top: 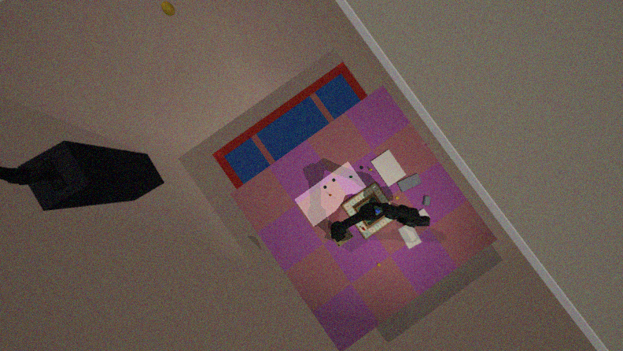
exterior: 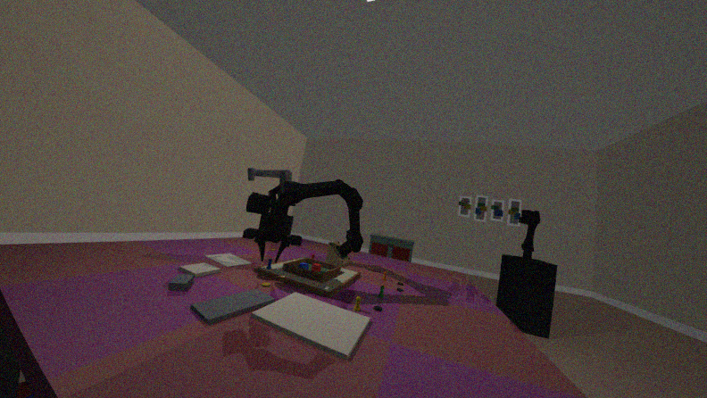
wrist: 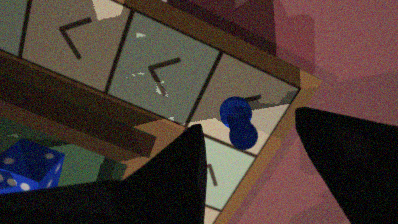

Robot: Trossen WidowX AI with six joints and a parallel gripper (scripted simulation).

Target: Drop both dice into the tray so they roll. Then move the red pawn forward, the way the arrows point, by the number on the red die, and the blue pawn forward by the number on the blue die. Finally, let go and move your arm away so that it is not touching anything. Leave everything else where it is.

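Now: the blue pawn 1 cm below my gripper tip. Also, from my gripper tip: white slab (29 cm to the left, 14 cm ahead, 3 cm below); green tray (12 cm behind, 10 cm to the left, 3 cm below); grey slab (21 cm ahead, 13 cm to the left, 3 cm below).
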